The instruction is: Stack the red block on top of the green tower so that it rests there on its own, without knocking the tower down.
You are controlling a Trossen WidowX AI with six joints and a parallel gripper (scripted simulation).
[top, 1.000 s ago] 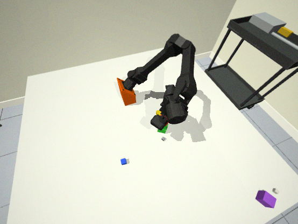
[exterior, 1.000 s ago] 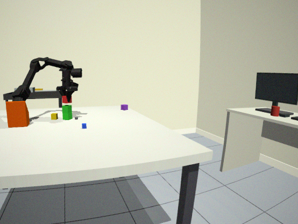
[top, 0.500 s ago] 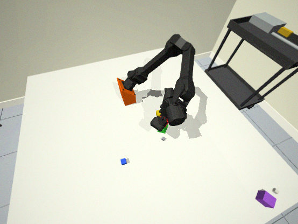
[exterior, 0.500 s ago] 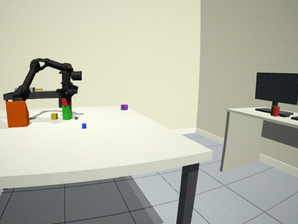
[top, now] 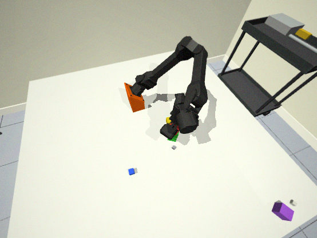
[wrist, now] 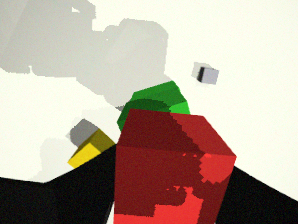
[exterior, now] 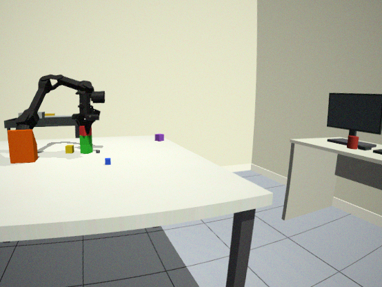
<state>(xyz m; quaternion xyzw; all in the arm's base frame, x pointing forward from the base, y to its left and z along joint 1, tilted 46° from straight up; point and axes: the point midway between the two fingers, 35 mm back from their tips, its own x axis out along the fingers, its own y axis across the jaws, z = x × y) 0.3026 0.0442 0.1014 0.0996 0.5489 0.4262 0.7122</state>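
Now: the red block 2 cm above my gripper tip. The rest, counted from my gripper tip: small grey cube 6 cm ahead, 2 cm to the right, 9 cm below; then yellow block 9 cm behind, 3 cm to the left, 8 cm below; then blue cube 9 cm ahead, 26 cm to the right, 9 cm below.
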